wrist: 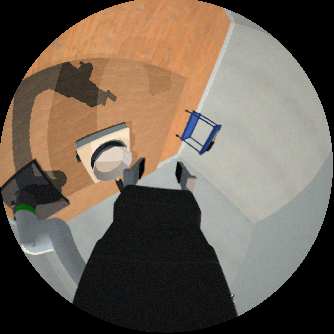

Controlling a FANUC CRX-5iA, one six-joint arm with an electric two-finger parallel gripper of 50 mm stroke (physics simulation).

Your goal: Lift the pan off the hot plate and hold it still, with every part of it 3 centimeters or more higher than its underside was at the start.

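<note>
The pan [111,162] is a round, light grey pan with a pale inside. It sits on the hot plate [90,172], a cream square box with a grey edge and a black ring, left of the middle of the wrist view. A short piece of the pan's dark handle shows at the pan's lower right, beside the left finger; the rest of it is hidden behind that finger and the gripper body. My gripper [160,165] is open, with nothing between its fingers. Its fingers appear to the right of the pan.
A blue cart [189,126] stands on the grey floor past the table's edge. The arm's dark base plate [56,198] and grey links are at the lower left. The wooden table [145,30] carries the arm's shadow.
</note>
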